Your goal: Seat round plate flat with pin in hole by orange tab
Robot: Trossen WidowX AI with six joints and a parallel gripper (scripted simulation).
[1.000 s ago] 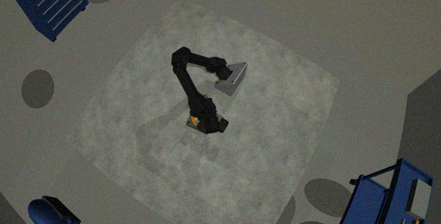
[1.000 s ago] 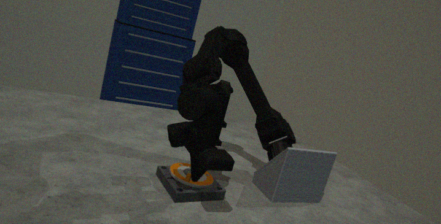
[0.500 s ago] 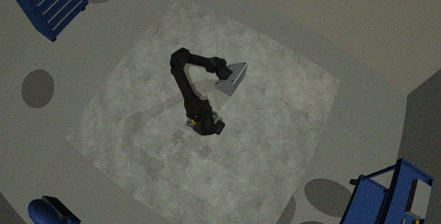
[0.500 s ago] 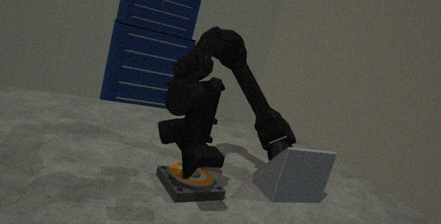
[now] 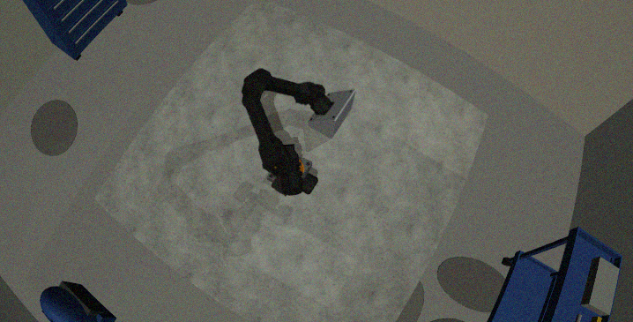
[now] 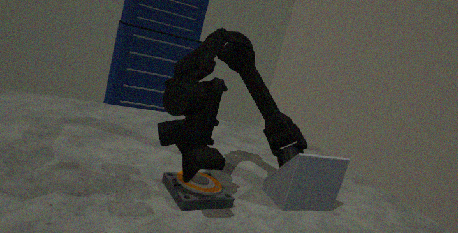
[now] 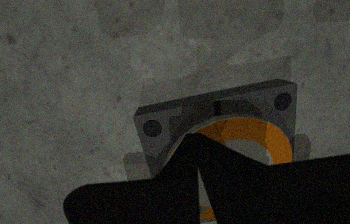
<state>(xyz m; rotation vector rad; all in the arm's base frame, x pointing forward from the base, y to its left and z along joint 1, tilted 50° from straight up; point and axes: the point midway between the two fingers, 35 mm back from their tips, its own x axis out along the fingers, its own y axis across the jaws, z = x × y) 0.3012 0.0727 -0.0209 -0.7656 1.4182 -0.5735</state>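
The square base is 4 cm behind my gripper tip, 3 cm to the right of it and 2 cm below it.
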